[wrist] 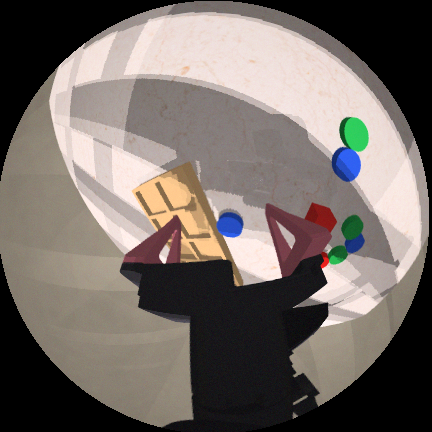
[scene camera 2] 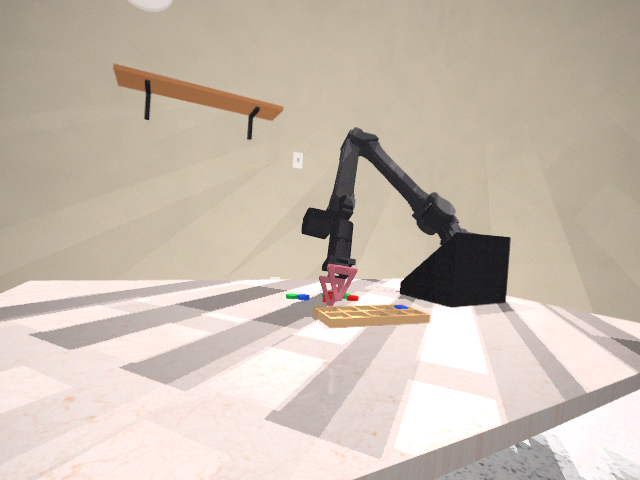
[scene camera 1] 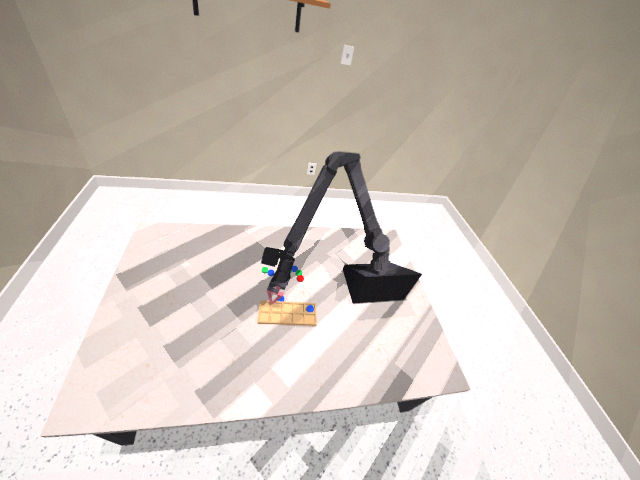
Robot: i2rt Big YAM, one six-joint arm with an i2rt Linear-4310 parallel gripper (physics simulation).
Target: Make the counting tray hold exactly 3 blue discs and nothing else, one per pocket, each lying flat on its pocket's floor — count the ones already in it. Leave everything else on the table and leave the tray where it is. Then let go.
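Note:
The wooden counting tray (scene camera 1: 286,324) (scene camera 2: 377,322) (wrist: 202,197) lies on the table. One blue disc (scene camera 1: 310,308) (scene camera 2: 401,306) is in its back pocket at the right end; my hand hides that end in the wrist view. A second blue disc (scene camera 1: 281,298) (wrist: 230,224) lies on the table close behind the tray's long back edge. A third blue disc (scene camera 1: 270,272) (scene camera 2: 303,297) (wrist: 346,164) lies farther back, and a fourth blue disc (scene camera 1: 294,268) (wrist: 354,243) lies near green discs. My gripper (scene camera 1: 276,299) (scene camera 2: 334,302) (wrist: 222,213) is open and empty, above the table beside the second disc.
A green disc (scene camera 1: 264,269) (scene camera 2: 291,296) (wrist: 354,134) lies beside the third blue disc. Two green discs (wrist: 352,227) (wrist: 338,255), a red disc (scene camera 1: 300,278) (scene camera 2: 352,298) (wrist: 325,260) and a red cube (scene camera 2: 327,297) (wrist: 320,217) lie behind the tray. The arm's black base (scene camera 1: 381,285) (scene camera 2: 478,268) stands at right.

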